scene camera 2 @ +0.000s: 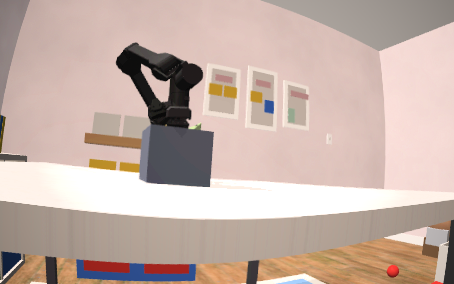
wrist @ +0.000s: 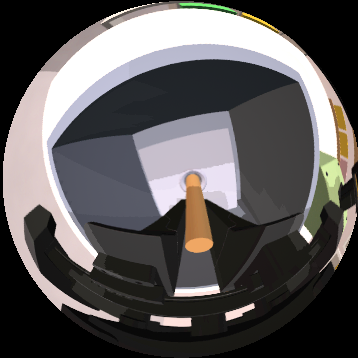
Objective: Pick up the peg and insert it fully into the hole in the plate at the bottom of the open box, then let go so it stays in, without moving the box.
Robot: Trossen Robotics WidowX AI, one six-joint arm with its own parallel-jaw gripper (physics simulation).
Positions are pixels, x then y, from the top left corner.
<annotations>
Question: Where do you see a grey-blue box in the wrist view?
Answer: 180, 90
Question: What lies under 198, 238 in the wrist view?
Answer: An orange-brown peg.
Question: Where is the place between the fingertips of my gripper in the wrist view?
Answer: At 193, 203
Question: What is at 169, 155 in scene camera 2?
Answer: A grey-blue box.
</annotations>
